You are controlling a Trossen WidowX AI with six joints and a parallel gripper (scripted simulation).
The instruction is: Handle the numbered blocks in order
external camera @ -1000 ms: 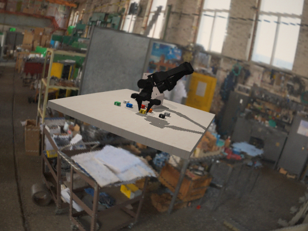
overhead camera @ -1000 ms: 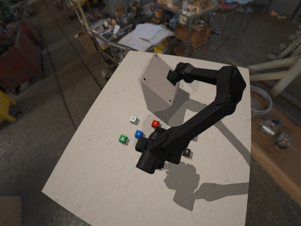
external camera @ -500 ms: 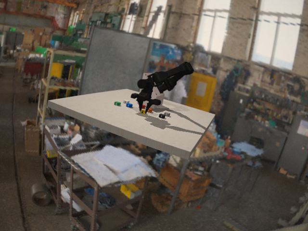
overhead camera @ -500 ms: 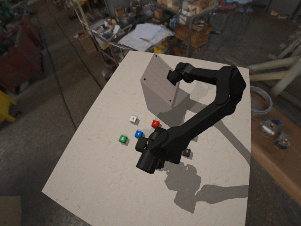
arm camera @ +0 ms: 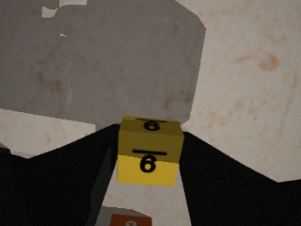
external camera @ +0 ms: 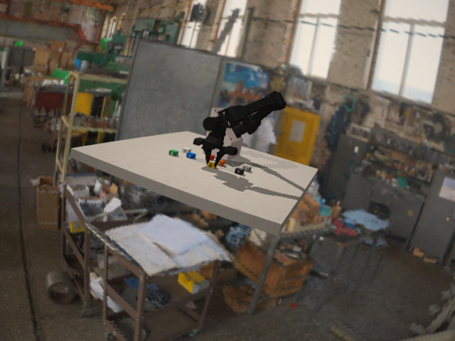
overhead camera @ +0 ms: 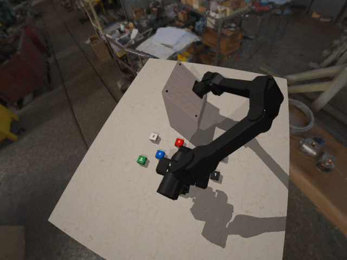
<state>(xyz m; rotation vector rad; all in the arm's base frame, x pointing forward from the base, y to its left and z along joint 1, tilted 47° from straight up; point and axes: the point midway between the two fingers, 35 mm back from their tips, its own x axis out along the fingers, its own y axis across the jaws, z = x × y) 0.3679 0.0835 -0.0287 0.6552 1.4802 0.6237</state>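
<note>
The yellow block is 1 cm behind my gripper tip. Round my gripper tip: black block: 12 cm to the left, 4 cm behind; orange block: 9 cm behind, 1 cm to the left; blue block: 13 cm to the right, 7 cm behind.
</note>
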